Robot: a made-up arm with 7 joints. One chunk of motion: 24 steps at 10 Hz.
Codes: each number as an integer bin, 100 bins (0 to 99) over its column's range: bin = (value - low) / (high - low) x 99, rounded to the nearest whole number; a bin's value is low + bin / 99 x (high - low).
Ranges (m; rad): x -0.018..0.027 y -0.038..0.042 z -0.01..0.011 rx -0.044..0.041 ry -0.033..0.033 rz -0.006..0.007
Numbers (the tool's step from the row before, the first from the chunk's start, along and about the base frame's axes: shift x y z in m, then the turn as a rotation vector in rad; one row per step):
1: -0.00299 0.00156 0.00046 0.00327 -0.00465 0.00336
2: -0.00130 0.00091 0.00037 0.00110 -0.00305 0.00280
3: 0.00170 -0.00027 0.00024 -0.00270 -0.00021 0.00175
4: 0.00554 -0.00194 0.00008 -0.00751 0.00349 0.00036
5: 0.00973 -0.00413 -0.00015 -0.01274 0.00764 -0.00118
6: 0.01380 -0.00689 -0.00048 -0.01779 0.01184 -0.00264
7: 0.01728 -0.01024 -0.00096 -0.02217 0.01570 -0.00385
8: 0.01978 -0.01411 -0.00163 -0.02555 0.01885 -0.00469
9: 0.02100 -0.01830 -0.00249 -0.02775 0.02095 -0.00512
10: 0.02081 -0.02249 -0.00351 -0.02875 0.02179 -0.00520
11: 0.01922 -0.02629 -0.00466 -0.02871 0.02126 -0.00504
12: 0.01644 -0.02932 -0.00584 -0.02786 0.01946 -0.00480
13: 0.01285 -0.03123 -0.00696 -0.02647 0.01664 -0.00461
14: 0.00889 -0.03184 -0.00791 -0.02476 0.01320 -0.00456
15: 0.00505 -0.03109 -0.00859 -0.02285 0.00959 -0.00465
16: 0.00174 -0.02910 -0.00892 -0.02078 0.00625 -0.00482
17: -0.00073 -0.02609 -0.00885 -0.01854 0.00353 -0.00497
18: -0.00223 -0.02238 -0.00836 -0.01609 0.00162 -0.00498
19: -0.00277 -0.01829 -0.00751 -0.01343 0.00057 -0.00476
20: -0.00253 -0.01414 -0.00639 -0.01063 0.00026 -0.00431
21: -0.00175 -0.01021 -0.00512 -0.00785 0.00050 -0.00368
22: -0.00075 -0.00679 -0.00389 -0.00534 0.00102 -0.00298
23: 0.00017 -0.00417 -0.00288 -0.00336 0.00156 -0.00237
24: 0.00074 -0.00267 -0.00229 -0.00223 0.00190 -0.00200
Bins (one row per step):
1: 33 49 49 55 43 71
2: 37 48 49 53 45 67
3: 43 47 48 48 49 59
4: 52 45 48 43 55 48
5: 61 42 46 36 61 37
6: 70 38 45 31 67 26
7: 78 34 43 25 73 16
8: 83 30 39 21 78 10
9: 86 24 35 19 81 7
10: 85 19 31 18 82 6
11: 82 14 25 18 81 7
12: 76 11 20 19 79 9
13: 68 8 14 20 74 11
14: 59 8 10 22 69 11
15: 51 9 7 25 64 10
16: 43 11 5 27 59 9
17: 38 15 5 30 55 8
18: 35 19 8 33 52 8
19: 34 24 12 36 50 9
20: 34 30 17 39 50 13
21: 36 34 23 42 50 18
22: 38 39 29 45 51 23
23: 40 42 34 47 52 28
24: 41 44 36 49 52 30

